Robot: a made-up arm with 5 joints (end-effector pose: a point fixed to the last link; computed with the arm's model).
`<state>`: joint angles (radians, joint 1 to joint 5).
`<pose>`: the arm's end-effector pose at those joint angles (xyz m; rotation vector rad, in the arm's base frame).
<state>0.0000 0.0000 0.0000 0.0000 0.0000</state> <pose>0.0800 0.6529 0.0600 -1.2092 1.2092 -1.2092</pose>
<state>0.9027 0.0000 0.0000 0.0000 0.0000</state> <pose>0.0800 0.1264 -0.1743 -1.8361 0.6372 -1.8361</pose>
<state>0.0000 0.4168 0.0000 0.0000 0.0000</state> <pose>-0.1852 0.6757 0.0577 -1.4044 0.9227 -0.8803</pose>
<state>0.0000 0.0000 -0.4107 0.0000 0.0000</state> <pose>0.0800 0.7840 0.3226 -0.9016 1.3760 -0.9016</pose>
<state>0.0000 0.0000 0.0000 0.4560 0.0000</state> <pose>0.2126 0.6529 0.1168 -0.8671 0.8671 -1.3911</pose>
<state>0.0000 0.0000 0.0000 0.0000 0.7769</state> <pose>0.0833 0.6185 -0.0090 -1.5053 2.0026 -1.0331</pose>
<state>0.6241 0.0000 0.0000 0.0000 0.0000</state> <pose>0.0800 0.3088 -0.1548 -1.6523 0.8463 -1.6523</pose>
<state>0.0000 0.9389 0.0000 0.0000 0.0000</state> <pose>-0.4931 0.5519 0.0684 -1.5705 0.5461 -0.4559</pose>
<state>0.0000 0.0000 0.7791 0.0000 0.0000</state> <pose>0.0800 0.1766 -0.2083 -1.7559 0.7338 -1.7559</pose>
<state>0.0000 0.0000 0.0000 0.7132 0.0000</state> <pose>0.2718 0.6529 0.1732 -0.6698 0.6698 -1.4650</pose>
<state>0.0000 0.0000 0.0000 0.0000 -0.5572</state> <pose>0.0436 0.6728 0.0976 -0.9562 0.6618 -1.2357</pose>
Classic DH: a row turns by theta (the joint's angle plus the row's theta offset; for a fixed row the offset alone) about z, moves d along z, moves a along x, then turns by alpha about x. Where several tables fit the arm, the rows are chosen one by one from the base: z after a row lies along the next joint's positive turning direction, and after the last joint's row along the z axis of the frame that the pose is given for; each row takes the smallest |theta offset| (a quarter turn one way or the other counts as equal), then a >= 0, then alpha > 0; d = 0 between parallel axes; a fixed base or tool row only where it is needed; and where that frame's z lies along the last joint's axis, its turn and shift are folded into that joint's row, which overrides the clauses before.
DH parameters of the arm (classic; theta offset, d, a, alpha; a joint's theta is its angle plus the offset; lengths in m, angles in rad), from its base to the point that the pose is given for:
base (fixed): 1.5708 0.486 0.148 -1.5708
joint 1: 0.089 0.107 -0.0748 1.5698
joint 2: 0 0.0146 0.0133 -1.5698
joint 3: 1.4818 -0.131 0.132 -1.5708
joint 4: -1.5085 0.1539 0.0584 -2.6789
joint 5: -1.515 0.7821 -0.0425 1.543
tool (fixed): -1.1089 0.0926 0 0

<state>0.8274 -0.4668 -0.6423 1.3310 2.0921</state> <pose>0.6448 0.3765 0.4200 -0.3701 2.1115 -1.2154</pose>
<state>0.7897 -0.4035 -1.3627 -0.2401 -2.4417</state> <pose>0.0164 0.8151 0.5017 0.5716 -0.8797 -1.2184</pose>
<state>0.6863 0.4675 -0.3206 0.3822 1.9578</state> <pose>-0.1823 0.4172 -0.1918 1.5886 -1.9519 0.7560</pose>
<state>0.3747 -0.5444 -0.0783 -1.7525 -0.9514</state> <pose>0.1013 0.6257 0.2999 -1.3171 1.9849 -0.8667</pose>
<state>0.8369 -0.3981 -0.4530 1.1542 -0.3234</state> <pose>0.5121 0.4529 0.2948 -0.3125 -0.5078 -1.8502</pose>
